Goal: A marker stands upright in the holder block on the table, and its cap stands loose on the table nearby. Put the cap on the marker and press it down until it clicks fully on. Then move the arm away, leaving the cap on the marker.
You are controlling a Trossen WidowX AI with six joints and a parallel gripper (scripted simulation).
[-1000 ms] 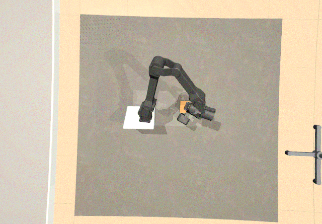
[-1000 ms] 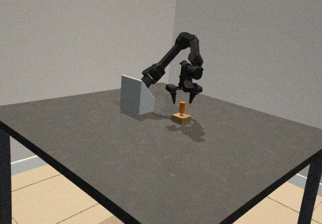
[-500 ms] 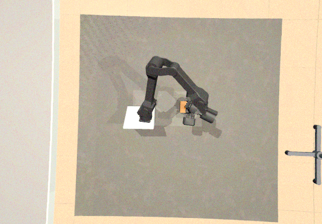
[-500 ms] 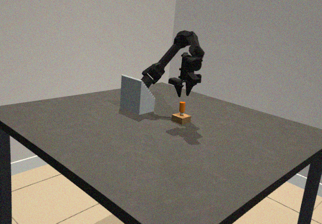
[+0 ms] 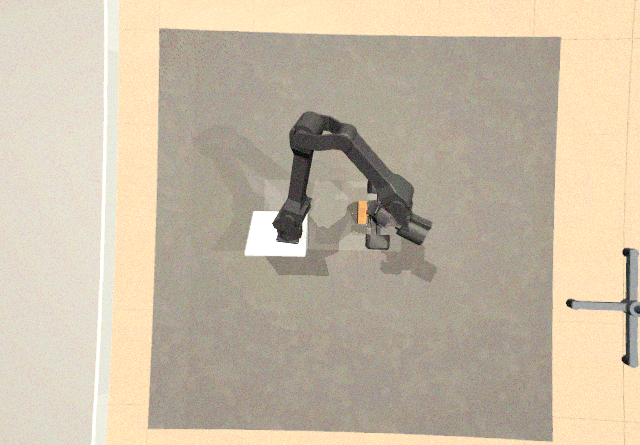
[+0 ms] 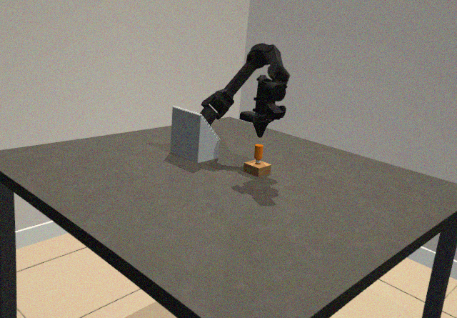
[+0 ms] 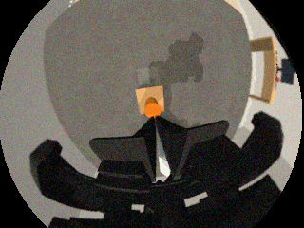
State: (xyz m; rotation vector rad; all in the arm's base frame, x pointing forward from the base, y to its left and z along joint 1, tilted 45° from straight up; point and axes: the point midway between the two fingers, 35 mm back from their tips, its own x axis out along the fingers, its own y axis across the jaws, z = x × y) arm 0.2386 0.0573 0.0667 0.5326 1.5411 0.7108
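Right now the orange cap is 5 cm below my gripper tip.
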